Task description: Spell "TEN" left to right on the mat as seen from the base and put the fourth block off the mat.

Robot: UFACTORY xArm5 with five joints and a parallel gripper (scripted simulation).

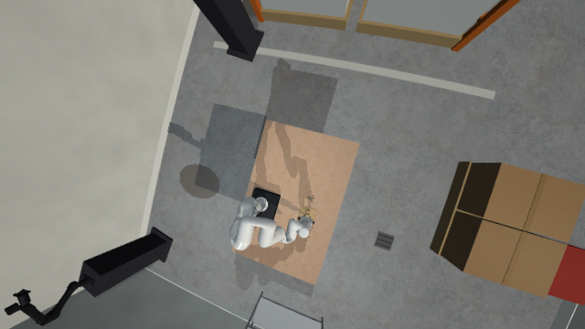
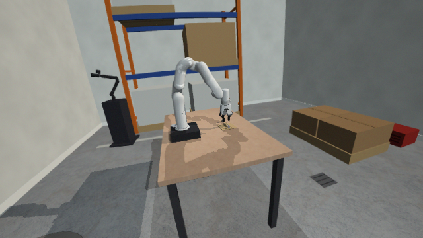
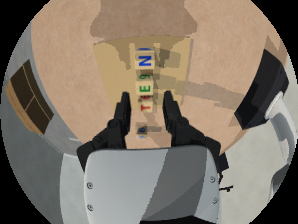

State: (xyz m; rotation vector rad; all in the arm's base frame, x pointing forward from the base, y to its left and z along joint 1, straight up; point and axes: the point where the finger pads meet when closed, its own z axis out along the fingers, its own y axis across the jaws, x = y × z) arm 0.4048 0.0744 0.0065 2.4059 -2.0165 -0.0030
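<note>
My hand is 7 cm above the tan mat.
</note>
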